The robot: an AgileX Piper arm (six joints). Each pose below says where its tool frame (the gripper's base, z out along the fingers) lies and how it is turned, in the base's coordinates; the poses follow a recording.
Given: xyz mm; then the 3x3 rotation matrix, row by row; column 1 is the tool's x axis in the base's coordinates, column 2 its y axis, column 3 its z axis. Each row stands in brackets.
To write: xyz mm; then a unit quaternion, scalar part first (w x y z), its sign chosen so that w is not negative. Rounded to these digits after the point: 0 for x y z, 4 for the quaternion.
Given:
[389, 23, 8], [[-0.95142, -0.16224, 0.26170], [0.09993, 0.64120, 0.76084], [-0.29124, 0.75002, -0.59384]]
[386, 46, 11], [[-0.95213, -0.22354, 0.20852], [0.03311, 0.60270, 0.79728], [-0.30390, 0.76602, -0.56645]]
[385, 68, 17], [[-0.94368, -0.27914, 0.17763], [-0.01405, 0.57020, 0.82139], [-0.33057, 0.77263, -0.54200]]
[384, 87, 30], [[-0.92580, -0.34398, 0.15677], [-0.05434, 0.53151, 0.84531], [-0.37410, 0.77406, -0.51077]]
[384, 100, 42], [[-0.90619, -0.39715, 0.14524], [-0.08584, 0.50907, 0.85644], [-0.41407, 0.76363, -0.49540]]
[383, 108, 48], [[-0.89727, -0.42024, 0.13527], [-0.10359, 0.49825, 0.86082], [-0.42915, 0.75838, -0.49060]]
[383, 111, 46], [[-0.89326, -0.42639, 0.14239], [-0.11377, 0.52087, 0.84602], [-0.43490, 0.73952, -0.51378]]
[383, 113, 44], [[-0.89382, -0.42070, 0.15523], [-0.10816, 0.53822, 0.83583], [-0.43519, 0.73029, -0.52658]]
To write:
389, 23, 8, 0.1549, -0.0175, 0.8925, 0.4232
386, 46, 11, 0.1450, -0.0539, 0.8834, 0.4424
385, 68, 17, 0.1454, -0.0839, 0.8741, 0.4559
384, 87, 30, 0.1541, -0.1156, 0.8614, 0.4700
384, 100, 42, 0.1639, -0.1416, 0.8530, 0.4748
383, 108, 48, 0.1661, -0.1542, 0.8494, 0.4766
383, 111, 46, 0.1687, -0.1578, 0.8556, 0.4633
383, 113, 44, 0.1716, -0.1537, 0.8600, 0.4553

